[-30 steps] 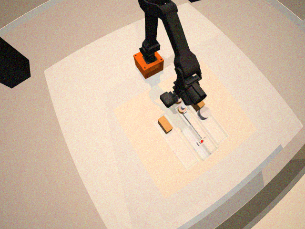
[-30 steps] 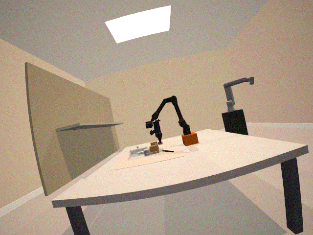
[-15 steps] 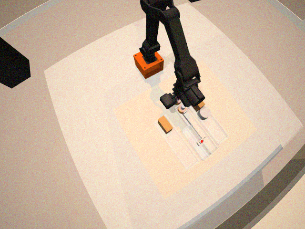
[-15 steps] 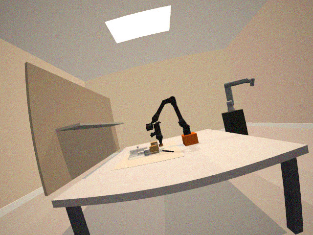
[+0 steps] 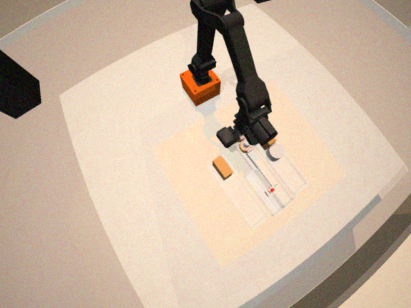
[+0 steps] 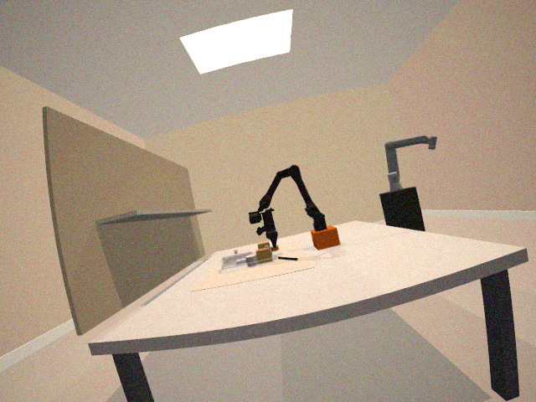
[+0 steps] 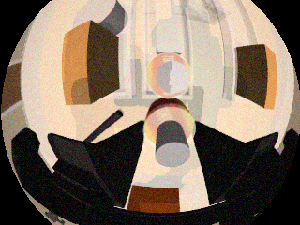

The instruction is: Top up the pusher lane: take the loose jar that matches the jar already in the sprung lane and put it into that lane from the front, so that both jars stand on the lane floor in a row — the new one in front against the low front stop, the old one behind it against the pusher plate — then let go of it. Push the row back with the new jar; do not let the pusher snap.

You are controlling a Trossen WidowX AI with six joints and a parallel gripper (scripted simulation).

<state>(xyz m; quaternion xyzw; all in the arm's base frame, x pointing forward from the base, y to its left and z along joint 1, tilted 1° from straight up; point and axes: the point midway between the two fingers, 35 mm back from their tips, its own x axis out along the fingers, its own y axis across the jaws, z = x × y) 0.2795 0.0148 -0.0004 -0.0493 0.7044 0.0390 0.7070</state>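
The grey cylinder lies 120 mm ahead of my gripper tip, 100 mm to the left of it and 30 mm below it. From my gripper tip the other things lie so: dark stick (110 mm to the left, 60 mm behind, 50 mm below); then red dot (230 mm ahead, 20 mm above, 10 mm to the right); then sprung lane (200 mm ahead, 40 mm below).
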